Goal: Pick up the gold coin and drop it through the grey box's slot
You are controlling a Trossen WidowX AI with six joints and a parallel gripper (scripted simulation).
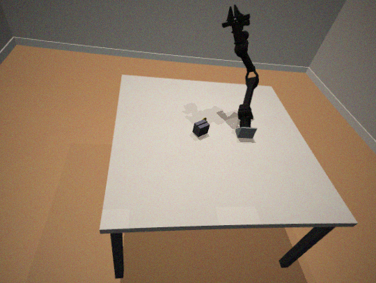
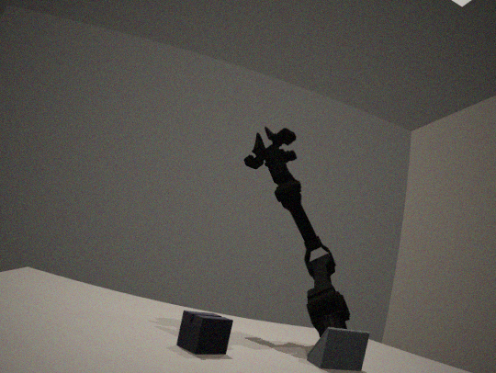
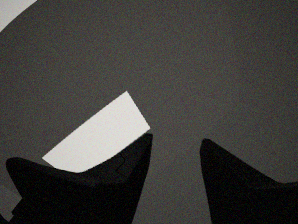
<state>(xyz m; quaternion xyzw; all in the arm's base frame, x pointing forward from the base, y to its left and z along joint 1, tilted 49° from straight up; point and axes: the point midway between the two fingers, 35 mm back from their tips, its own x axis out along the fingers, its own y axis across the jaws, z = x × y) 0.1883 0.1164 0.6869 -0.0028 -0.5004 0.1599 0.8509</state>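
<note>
Right now my gripper tip is 130 mm short of the gold coin, 330 mm to the right of it and 630 mm above it.
</note>
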